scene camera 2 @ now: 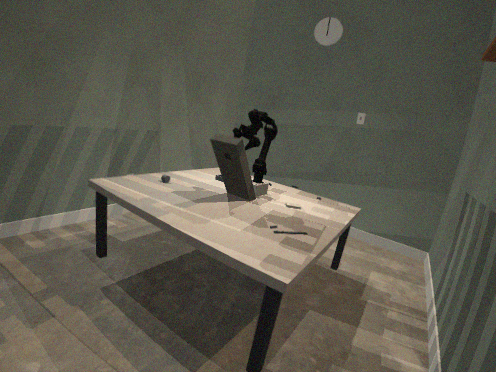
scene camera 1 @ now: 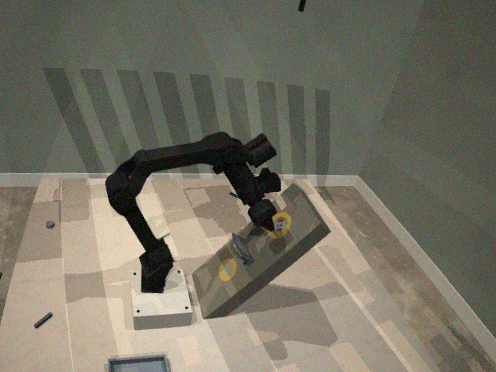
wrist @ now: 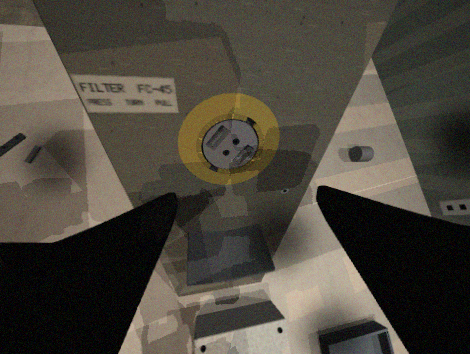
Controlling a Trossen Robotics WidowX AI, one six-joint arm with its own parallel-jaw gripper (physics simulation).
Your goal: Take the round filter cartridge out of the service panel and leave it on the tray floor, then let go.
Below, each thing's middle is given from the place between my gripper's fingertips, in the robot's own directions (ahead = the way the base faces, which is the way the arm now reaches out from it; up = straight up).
Now: hand 6 cm short of the round grey filter cartridge [wrist: 229, 144], 3 cm above it and 1 cm to the right of it. Also, from my hand: white label [wrist: 100, 93]: 7 cm to the left, 6 cm ahead, 1 cm above.
